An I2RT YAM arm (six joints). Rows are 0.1 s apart.
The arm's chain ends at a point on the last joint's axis. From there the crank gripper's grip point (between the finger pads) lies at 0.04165 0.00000 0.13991 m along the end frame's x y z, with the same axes.
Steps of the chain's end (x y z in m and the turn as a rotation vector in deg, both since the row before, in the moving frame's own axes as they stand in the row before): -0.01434 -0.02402 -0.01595 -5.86 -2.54 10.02; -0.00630 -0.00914 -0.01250 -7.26 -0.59 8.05; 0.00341 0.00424 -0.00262 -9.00 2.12 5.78; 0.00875 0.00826 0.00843 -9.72 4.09 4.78; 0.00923 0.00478 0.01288 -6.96 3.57 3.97; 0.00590 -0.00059 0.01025 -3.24 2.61 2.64; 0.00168 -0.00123 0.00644 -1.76 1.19 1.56
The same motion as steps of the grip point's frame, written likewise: -0.02242 -0.00303 -0.01535 -5.86 -2.54 10.02; -0.00939 0.01423 -0.01357 -7.26 -0.59 8.05; 0.00721 0.03040 -0.00630 -9.00 2.12 5.78; 0.01743 0.03545 0.00282 -9.72 4.09 4.78; 0.01715 0.02473 0.00882 -6.96 3.57 3.97; 0.01200 0.00932 0.00793 -3.24 2.61 2.64; 0.00450 0.00423 0.00546 -1.76 1.19 1.56
